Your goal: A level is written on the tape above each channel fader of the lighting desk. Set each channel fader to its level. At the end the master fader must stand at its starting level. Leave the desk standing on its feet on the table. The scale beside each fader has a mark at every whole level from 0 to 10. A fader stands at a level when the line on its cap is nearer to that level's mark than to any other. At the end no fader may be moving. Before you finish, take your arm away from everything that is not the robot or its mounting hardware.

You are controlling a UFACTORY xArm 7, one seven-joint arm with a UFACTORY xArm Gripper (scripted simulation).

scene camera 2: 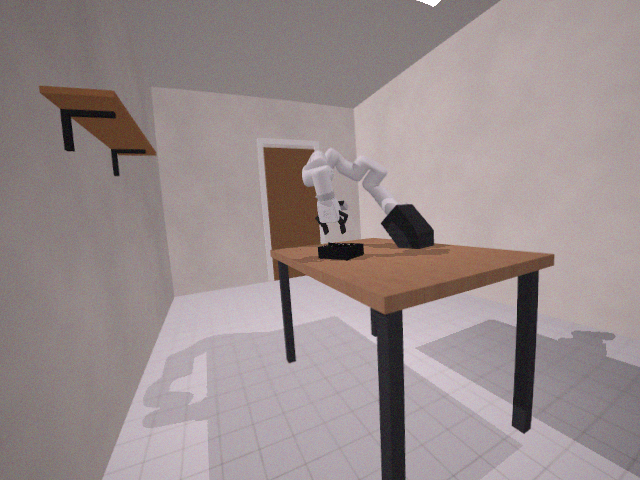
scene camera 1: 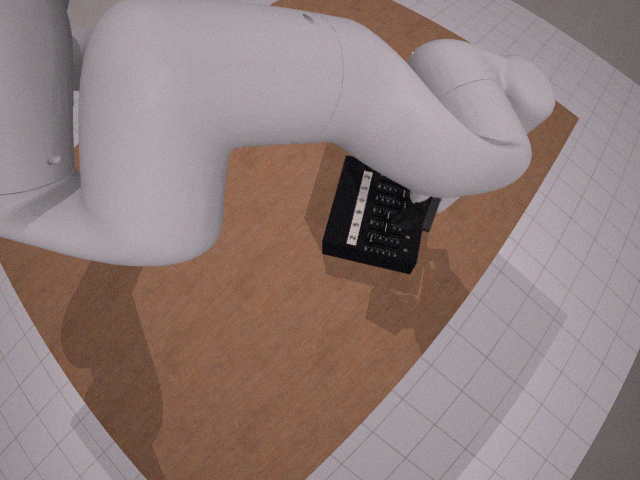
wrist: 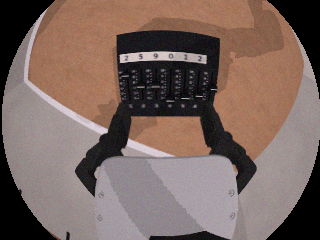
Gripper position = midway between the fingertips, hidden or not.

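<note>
I can see my gripper (scene camera 1: 403, 195), and there's the gripper again (scene camera 2: 335, 233), and I can see the gripper (wrist: 165, 110) as well.
</note>
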